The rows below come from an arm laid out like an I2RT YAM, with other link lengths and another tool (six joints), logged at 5 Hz.
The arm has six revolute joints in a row. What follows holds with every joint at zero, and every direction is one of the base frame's.
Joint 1 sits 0.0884 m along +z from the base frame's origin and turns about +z.
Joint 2 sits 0.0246 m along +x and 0.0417 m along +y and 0.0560 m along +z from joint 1 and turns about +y.
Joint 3 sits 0.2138 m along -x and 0.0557 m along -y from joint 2 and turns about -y.
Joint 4 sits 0.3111 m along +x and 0.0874 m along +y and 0.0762 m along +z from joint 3 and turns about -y.
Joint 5 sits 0.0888 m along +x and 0.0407 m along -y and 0.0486 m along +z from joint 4 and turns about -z.
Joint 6 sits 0.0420 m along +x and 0.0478 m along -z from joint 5 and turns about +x.
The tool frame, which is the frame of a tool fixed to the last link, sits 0.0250 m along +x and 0.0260 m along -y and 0.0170 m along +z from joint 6; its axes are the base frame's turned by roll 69.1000, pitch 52.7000 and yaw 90.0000 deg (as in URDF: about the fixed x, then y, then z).
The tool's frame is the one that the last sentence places.
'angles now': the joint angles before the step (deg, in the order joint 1, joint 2, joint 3, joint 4, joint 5, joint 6). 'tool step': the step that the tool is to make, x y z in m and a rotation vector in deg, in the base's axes. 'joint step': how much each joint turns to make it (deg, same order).
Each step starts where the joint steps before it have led.
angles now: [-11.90 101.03 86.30 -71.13 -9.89 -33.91]
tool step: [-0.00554 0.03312 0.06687 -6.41 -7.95 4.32]
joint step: [5.14 -7.49 2.36 -0.96 5.09 0.04]
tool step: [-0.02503 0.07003 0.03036 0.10 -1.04 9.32]
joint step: [9.79 -5.27 0.00 -4.20 -0.02 0.49]
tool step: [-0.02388 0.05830 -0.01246 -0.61 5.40 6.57]
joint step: [9.24 0.13 -1.14 -3.95 0.42 2.64]
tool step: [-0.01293 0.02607 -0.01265 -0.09 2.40 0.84]
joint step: [4.55 0.00 -1.94 -0.12 0.00 3.75]
